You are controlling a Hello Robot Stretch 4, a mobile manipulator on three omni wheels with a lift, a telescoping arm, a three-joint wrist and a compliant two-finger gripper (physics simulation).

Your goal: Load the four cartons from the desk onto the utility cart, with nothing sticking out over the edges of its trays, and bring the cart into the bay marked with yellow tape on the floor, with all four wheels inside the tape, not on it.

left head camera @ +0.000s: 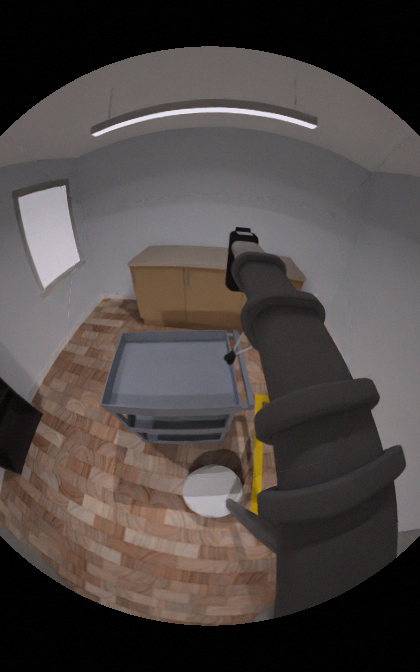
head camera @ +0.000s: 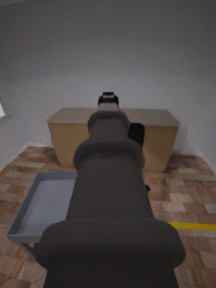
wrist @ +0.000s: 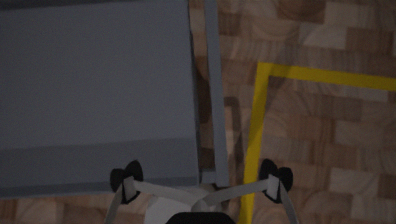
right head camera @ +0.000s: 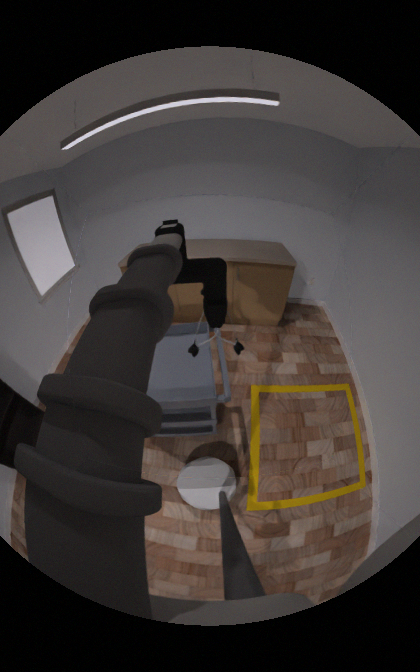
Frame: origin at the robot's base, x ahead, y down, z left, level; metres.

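Seen in the pictures: gripper, fingertip midpoint: (wrist: pixel 200 173).
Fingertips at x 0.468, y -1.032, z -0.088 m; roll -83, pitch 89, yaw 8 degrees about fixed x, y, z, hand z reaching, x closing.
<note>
A point is followed by its place in that frame.
The grey utility cart (head camera: pixel 50 200) @(x 0.609, y -0.767, z 0.398 m) (left head camera: pixel 170 370) (right head camera: pixel 182 370) (wrist: pixel 100 90) @(x 0.596, y -0.767, z 0.152 m) stands ahead and to the left. Its top tray shows bare where visible; its lower trays are mostly hidden. Its handle bar is at the right end. The yellow tape (head camera: pixel 192 226) @(x 0.763, y 0.026, z -0.946 m) (left head camera: pixel 258 460) (right head camera: pixel 255 440) (wrist: pixel 255 125) @(x 0.485, y 0.026, z -0.411 m) outlines the bay right of the cart, and the cart is outside it. My gripper (right head camera: pixel 216 348) (wrist: pixel 200 173) @(x 0.468, y -1.032, z -0.088 m) is open and empty, fingers wide apart, and hangs over the cart's handle end. I see no cartons in these views. My arm covers part of the cart in the head camera view.
A wooden cabinet (head camera: pixel 62 117) (left head camera: pixel 170 257) (right head camera: pixel 255 250) stands against the back wall behind the cart. A dark piece of furniture (left head camera: pixel 17 425) (right head camera: pixel 11 425) is at the left edge. A white round disc (left head camera: pixel 212 492) (right head camera: pixel 200 482) is low in front of me. A wall is right of the bay.
</note>
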